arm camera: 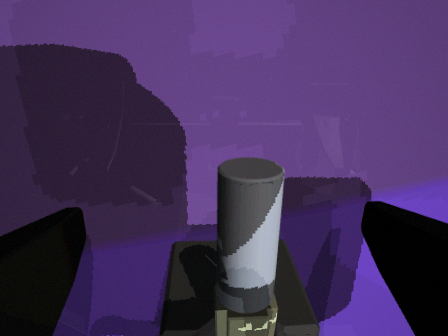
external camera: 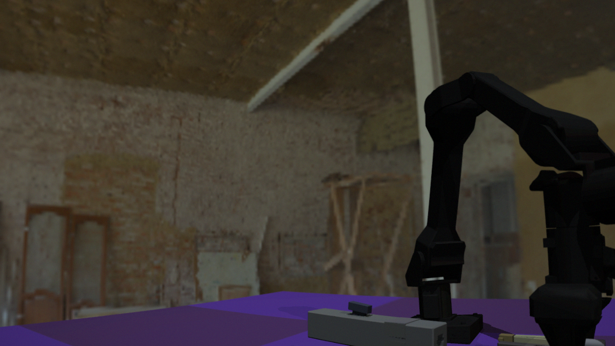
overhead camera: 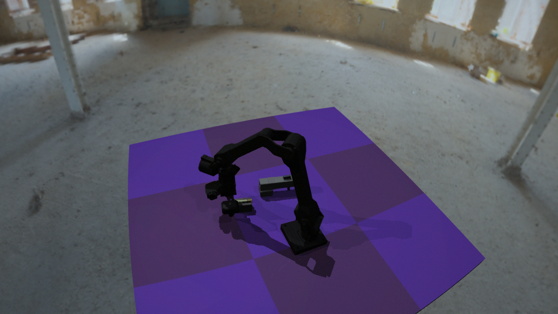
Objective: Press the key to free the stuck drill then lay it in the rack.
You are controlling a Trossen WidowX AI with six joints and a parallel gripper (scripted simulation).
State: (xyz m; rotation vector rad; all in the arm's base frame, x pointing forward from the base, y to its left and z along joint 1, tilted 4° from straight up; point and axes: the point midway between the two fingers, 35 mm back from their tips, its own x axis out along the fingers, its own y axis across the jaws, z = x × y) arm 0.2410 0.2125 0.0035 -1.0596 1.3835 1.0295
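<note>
Now: the drill 4 cm to the right of my gripper tip, 3 cm above it and 1 cm behind it. Also, from my gripper tip: grey housing block: 23 cm to the right, 3 cm above, 2 cm ahead; then rack: 5 cm to the right, 1 cm behind, 1 cm above; then dark key: 25 cm to the right, 4 cm above, 2 cm ahead.
</note>
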